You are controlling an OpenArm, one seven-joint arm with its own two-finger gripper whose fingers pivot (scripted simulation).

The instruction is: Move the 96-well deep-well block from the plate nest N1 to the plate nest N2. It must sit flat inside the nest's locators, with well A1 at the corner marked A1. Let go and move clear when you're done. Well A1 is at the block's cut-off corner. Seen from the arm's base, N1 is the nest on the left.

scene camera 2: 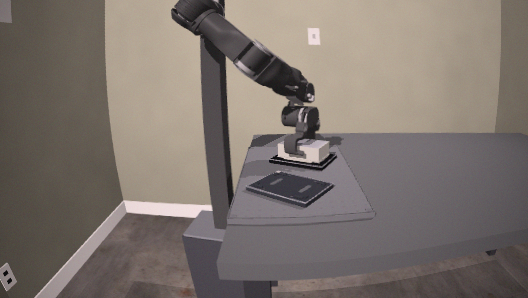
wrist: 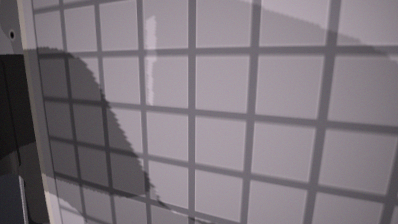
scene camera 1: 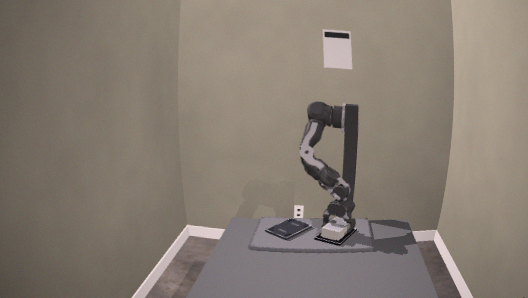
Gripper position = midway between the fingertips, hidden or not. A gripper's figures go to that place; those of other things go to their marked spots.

Scene:
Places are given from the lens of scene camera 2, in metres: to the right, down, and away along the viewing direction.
my gripper [scene camera 2: 303, 148]: 0.11, 0.00, 0.92
white deep-well block [scene camera 2: 316, 151]: 0.14, 0.01, 0.85

